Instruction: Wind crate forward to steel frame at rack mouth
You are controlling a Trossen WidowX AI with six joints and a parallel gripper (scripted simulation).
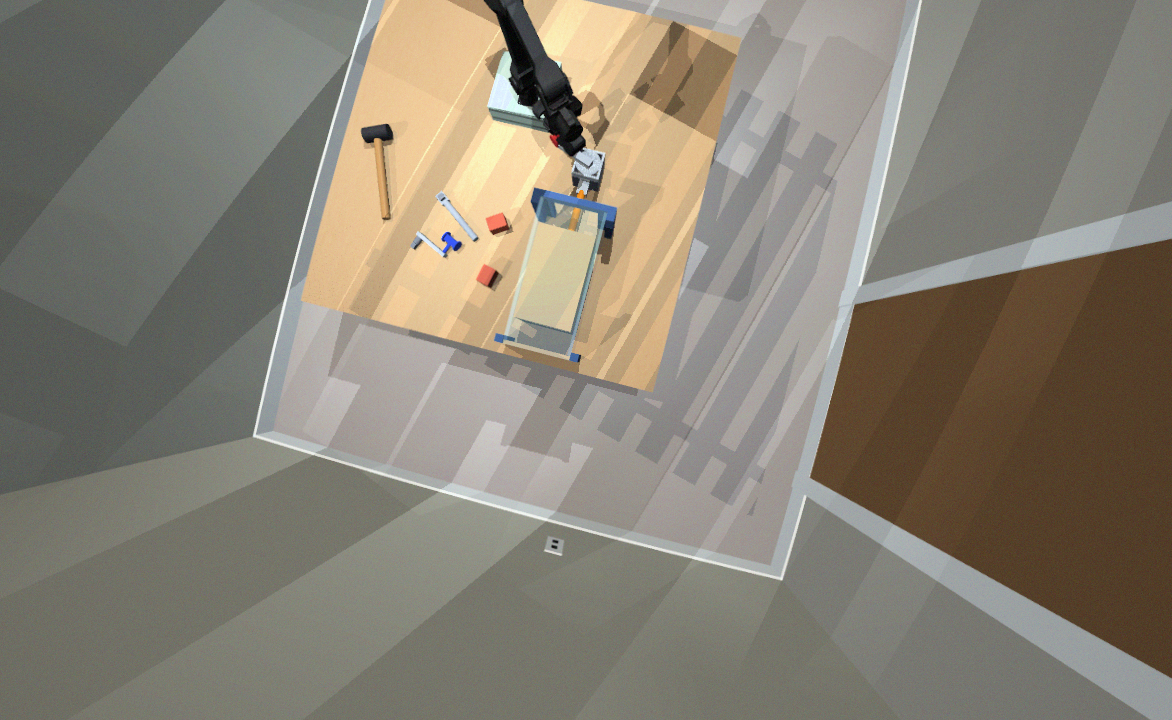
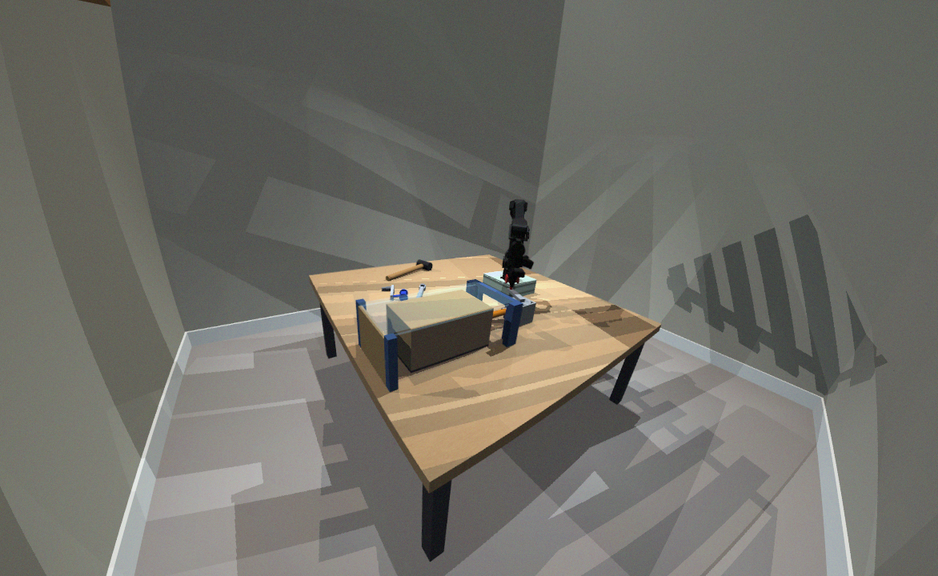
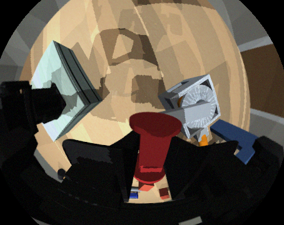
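The winch handle lies 1 cm ahead of my gripper tip, 3 cm to the left of it and 1 cm below it. Also, from my gripper tip: orange strap 10 cm ahead, 9 cm to the left, 5 cm below; red knob 2 cm above; grey winch 2 cm ahead, 9 cm to the left, 8 cm below.
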